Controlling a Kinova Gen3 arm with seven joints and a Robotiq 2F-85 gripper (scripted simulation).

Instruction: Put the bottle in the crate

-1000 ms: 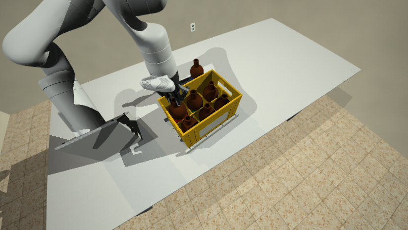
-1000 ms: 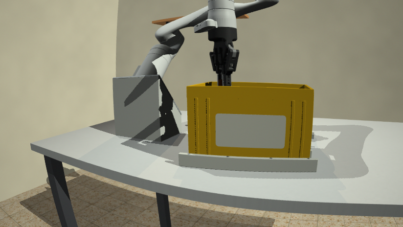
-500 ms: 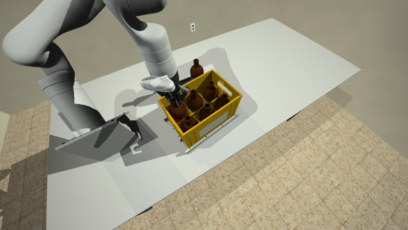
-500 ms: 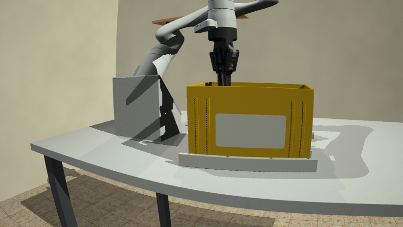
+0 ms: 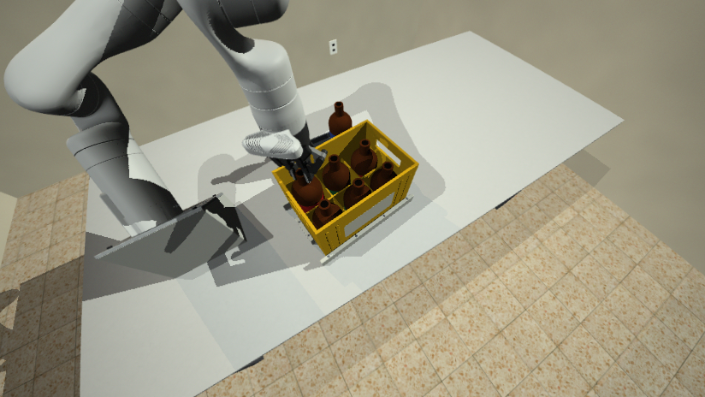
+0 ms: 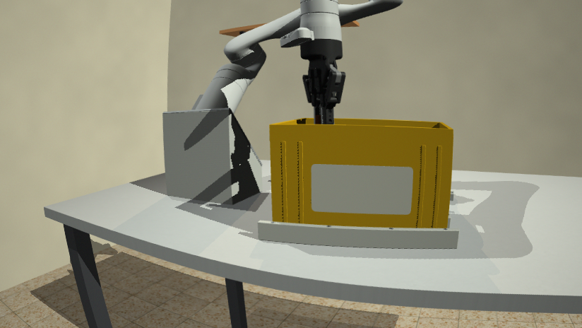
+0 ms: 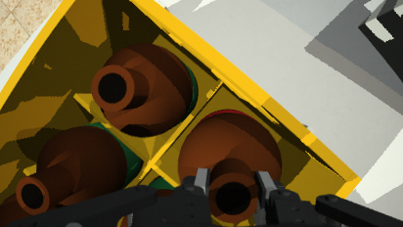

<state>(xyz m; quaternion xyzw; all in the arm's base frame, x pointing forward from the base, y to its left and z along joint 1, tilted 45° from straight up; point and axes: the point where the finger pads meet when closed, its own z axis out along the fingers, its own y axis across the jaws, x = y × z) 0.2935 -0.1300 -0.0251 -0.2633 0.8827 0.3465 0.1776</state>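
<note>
My hand is 9 cm short of the yellow crate, 5 cm to the left of it and 9 cm above it. Also, from my hand: tray: 13 cm ahead, 17 cm to the left, 17 cm below.
</note>
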